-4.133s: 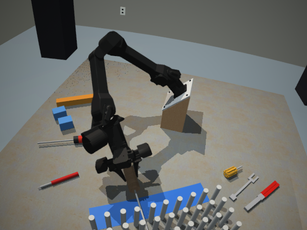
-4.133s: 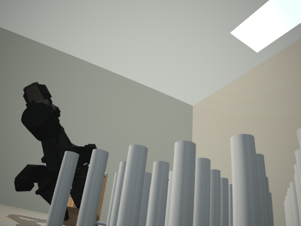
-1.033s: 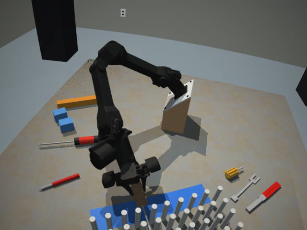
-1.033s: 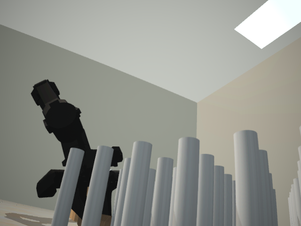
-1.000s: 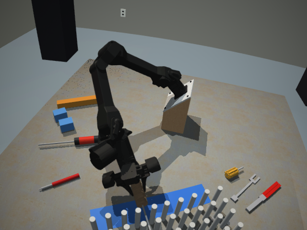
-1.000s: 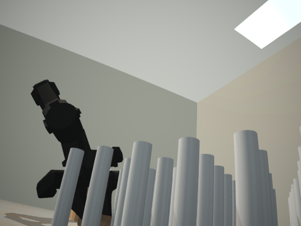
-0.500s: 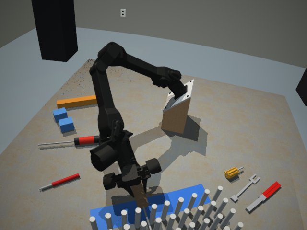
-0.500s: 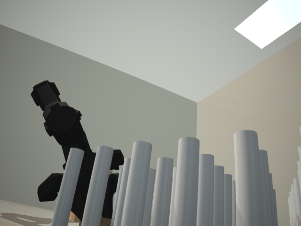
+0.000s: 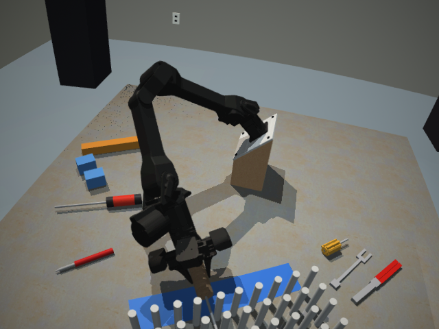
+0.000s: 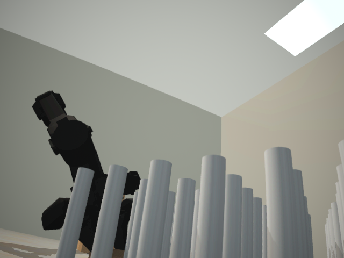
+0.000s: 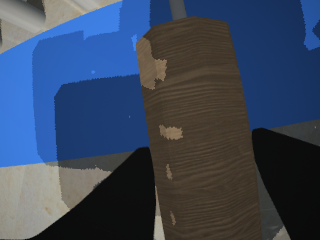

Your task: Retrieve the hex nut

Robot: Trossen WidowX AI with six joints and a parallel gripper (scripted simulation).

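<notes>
Now: the blue taped strip 3 cm ahead of my gripper tip, 5 cm to the left of it and 2 cm below it. Round my gripper tip: grey forked tool (10 cm behind, 38 cm to the left, 2 cm below); red pick (2 cm ahead, 31 cm to the right, 1 cm below); yellow stubby screwdriver (16 cm behind, 33 cm to the left).
</notes>
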